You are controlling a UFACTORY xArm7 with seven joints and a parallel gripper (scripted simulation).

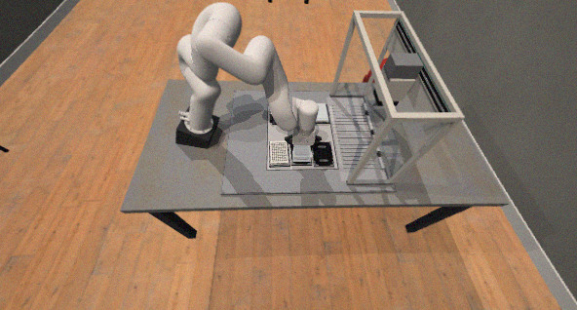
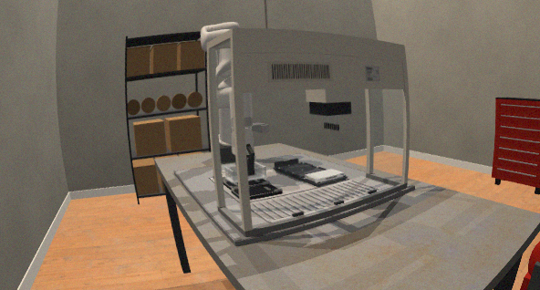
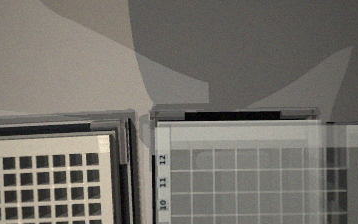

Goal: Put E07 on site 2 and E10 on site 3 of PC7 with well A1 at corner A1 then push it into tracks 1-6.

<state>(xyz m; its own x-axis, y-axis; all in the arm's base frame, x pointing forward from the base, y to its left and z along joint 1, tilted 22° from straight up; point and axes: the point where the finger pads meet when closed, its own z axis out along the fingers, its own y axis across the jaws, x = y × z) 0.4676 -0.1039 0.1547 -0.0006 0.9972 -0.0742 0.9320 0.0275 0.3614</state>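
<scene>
Right now the dark plate carrier PC7 is 1 cm ahead of my hand, 25 cm to the left of it and 4 cm below it. Also, from my hand: nest (11 cm ahead, 1 cm to the right, 5 cm below); then deep-well block E07 (1 cm below); then frame post (41 cm ahead, 16 cm to the right, 19 cm above).
</scene>
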